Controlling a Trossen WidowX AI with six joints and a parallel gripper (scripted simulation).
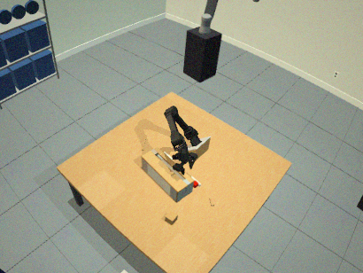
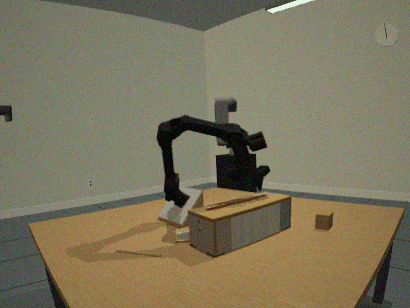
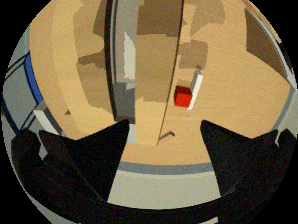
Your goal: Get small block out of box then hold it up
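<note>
Right now the small red block is 130 mm below my gripper tip, 50 mm to the left of it and 50 mm behind it. The rest, counted from my gripper tip: long box: 120 mm to the right, 80 mm below, 30 mm ahead; then small tan cube: 260 mm ahead, 140 mm to the left, 120 mm below.
</note>
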